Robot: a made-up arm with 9 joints. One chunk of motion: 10 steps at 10 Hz.
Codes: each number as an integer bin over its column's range. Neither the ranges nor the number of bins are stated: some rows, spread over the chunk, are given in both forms.
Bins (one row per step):
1: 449 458 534 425 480 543 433 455 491
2: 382 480 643 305 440 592 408 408 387
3: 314 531 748 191 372 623 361 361 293
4: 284 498 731 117 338 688 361 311 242
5: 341 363 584 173 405 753 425 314 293
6: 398 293 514 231 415 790 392 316 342
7: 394 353 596 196 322 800 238 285 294
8: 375 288 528 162 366 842 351 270 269
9: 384 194 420 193 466 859 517 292 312
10: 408 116 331 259 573 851 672 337 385
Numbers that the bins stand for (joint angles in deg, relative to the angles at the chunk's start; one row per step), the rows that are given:
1: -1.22 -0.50 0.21 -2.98 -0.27 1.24 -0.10 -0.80 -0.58
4: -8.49 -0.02 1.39 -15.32 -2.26 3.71 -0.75 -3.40 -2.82
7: -3.65 -1.76 0.58 -12.15 -2.49 5.61 -1.86 -3.86 -2.35
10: -3.03 -4.61 -1.01 -9.63 1.03 6.48 2.05 -2.93 -1.53
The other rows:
2: -4.18 -0.23 0.86 -7.79 -0.83 2.07 -0.32 -1.65 -1.51
3: -7.17 0.38 1.49 -12.35 -1.79 2.60 -0.75 -2.50 -2.36
5: -5.98 -1.64 0.51 -13.07 -1.32 4.81 -0.17 -3.34 -2.36
6: -3.47 -2.48 0.09 -10.75 -1.18 5.44 -0.47 -3.31 -1.92
8: -4.48 -2.54 0.17 -13.51 -1.87 6.33 -0.84 -4.14 -2.58
9: -4.09 -3.67 -0.48 -12.27 -0.47 6.62 0.66 -3.74 -2.19

